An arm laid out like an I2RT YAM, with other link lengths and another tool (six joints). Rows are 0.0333 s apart.
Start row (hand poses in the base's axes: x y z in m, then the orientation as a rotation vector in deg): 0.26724 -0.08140 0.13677 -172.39 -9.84 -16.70
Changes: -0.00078 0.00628 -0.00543 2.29 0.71 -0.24; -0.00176 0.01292 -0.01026 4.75 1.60 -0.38; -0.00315 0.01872 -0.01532 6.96 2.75 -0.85; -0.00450 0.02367 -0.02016 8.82 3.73 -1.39; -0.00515 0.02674 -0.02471 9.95 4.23 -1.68; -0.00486 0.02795 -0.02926 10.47 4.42 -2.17; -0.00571 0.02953 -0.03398 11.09 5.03 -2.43
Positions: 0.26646 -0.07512 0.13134 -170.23 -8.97 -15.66; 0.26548 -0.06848 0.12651 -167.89 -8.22 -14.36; 0.26409 -0.06268 0.12145 -165.85 -7.03 -12.74; 0.26274 -0.05773 0.11661 -164.14 -5.84 -11.39; 0.26209 -0.05466 0.11206 -163.08 -5.19 -10.71; 0.26238 -0.05345 0.10751 -162.64 -4.39 -10.49; 0.26153 -0.05187 0.10279 -162.08 -3.87 -9.66
